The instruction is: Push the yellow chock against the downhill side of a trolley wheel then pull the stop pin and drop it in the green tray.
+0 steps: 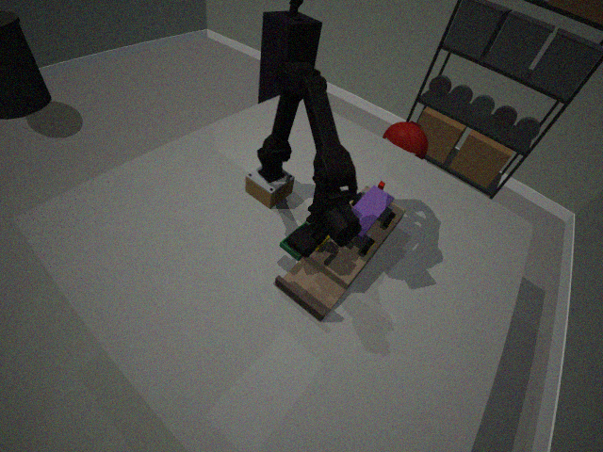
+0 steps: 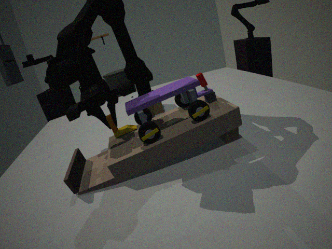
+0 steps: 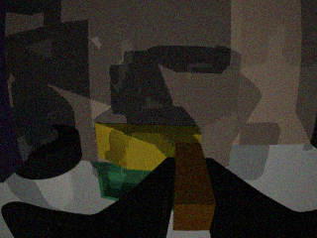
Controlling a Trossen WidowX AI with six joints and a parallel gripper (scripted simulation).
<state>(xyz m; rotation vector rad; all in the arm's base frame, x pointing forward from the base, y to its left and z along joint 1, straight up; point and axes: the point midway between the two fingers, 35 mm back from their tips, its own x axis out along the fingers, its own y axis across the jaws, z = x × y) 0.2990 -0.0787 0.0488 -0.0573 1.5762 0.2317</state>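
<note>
The red-headed stop pin lies 10 mm behind my gripper tip, 260 mm to the left of it and 50 mm above it. The rest, counted from my gripper tip: green tray: 70 mm behind, 20 mm to the left, 90 mm below; yellow chock: 20 mm to the left, 10 mm below; dark lip: 80 mm ahead, 120 mm to the right, 60 mm below.
</note>
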